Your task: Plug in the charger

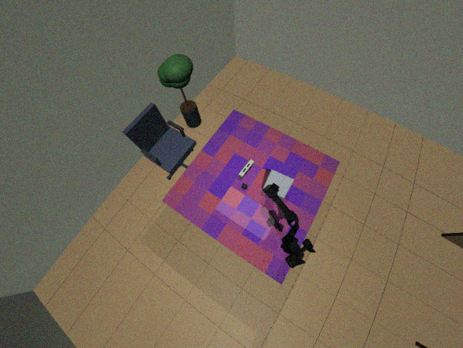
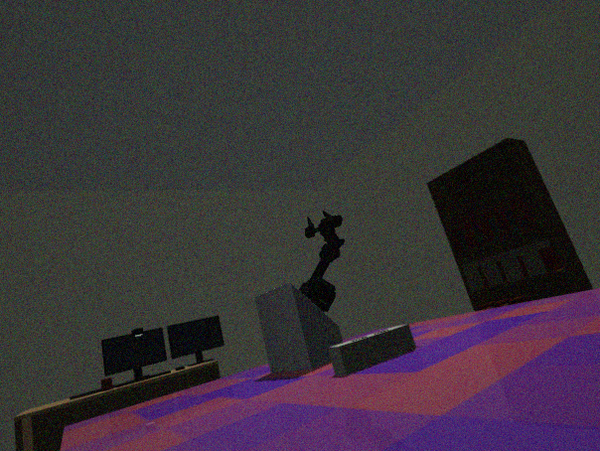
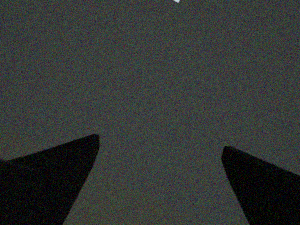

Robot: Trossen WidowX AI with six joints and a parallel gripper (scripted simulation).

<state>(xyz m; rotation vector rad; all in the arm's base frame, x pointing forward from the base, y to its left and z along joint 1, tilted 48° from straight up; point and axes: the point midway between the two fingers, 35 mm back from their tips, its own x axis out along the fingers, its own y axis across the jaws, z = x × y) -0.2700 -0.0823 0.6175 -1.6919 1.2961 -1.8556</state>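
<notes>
Now: gripper tip 600 mm short of the dark two-prong charger, 280 mm to the left of it and 580 mm above it.
</notes>
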